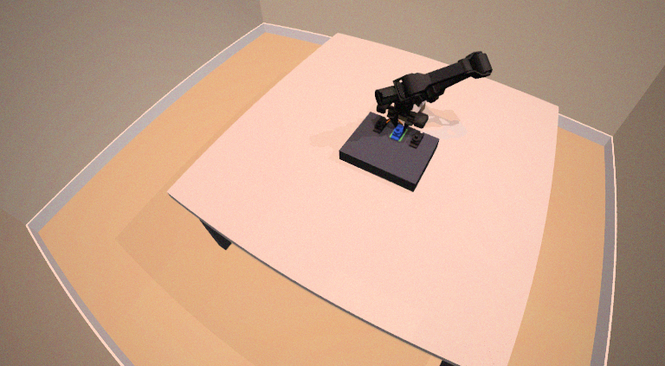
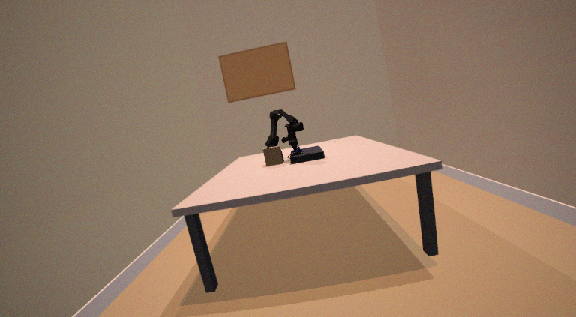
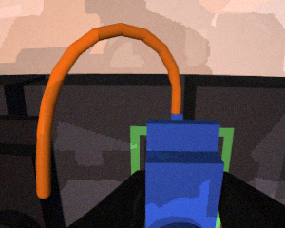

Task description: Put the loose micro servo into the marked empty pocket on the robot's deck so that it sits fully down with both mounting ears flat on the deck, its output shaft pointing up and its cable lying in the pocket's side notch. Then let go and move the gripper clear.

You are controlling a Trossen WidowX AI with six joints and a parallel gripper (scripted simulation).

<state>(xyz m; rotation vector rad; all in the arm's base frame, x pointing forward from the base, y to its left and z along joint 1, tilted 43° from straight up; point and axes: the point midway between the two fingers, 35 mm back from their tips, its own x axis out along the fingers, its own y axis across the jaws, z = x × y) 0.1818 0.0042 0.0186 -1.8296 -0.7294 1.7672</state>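
Now: the dark deck 12 cm ahead of my gripper tip and 3 cm below it.
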